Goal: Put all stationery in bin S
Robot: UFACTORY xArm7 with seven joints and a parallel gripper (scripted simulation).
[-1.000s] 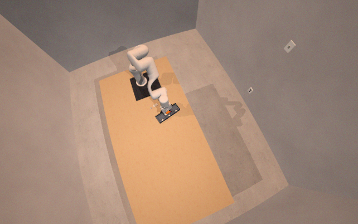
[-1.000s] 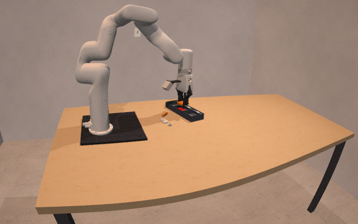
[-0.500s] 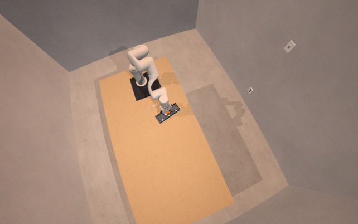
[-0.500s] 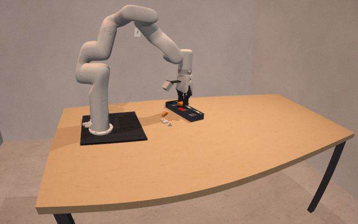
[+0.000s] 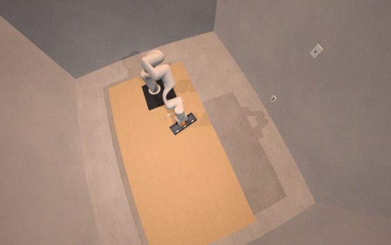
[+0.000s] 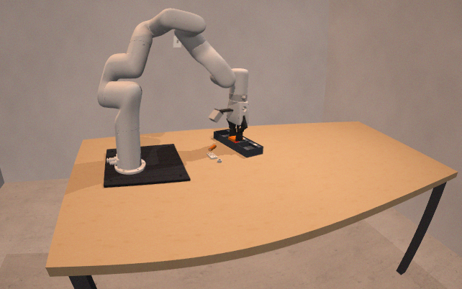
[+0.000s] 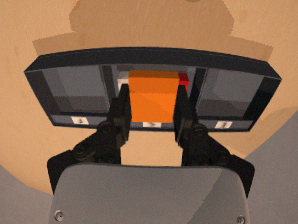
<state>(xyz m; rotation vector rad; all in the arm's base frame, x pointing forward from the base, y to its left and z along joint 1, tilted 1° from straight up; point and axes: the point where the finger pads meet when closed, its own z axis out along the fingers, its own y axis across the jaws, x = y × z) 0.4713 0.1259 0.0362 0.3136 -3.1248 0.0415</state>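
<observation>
My gripper is now 2 cm above the orange block. Also, from my hand: dark bin tray: 1 cm ahead, 3 cm below; orange stick: 11 cm behind, 1 cm to the right, 4 cm below; eraser: 1 cm to the right, 4 cm below.
</observation>
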